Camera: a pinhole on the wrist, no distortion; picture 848 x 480 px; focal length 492.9 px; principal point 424.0 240.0 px. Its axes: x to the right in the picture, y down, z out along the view. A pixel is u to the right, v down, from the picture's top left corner.
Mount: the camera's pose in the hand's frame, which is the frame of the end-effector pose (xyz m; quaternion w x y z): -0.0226 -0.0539 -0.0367 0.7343 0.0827 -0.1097 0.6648
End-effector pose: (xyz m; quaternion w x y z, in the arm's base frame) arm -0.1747 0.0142 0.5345 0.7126 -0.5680 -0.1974 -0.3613
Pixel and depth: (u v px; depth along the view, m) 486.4 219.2 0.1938
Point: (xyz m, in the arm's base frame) -0.2305 0.1620 0.6179
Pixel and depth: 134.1 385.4 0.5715
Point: -0.6643 0.4372 0.8180
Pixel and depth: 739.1 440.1 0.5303
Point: -0.1443 0.6294 0.4278
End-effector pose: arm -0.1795 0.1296 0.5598 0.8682 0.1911 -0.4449 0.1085
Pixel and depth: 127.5 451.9 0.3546
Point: -0.3592 -0.2832 0.4369
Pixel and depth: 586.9 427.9 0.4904
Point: -0.6496 -0.0872 0.6314
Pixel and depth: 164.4 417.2 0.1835
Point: -0.2556 -0.0909 0.4882
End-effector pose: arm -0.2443 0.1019 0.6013 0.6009 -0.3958 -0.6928 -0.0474
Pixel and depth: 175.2 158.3 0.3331
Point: -0.6223 0.0202 0.6626
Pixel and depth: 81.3 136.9 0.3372
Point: -0.6512 -0.0279 0.7013
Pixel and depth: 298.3 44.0 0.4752
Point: -0.7432 0.1623 0.7368
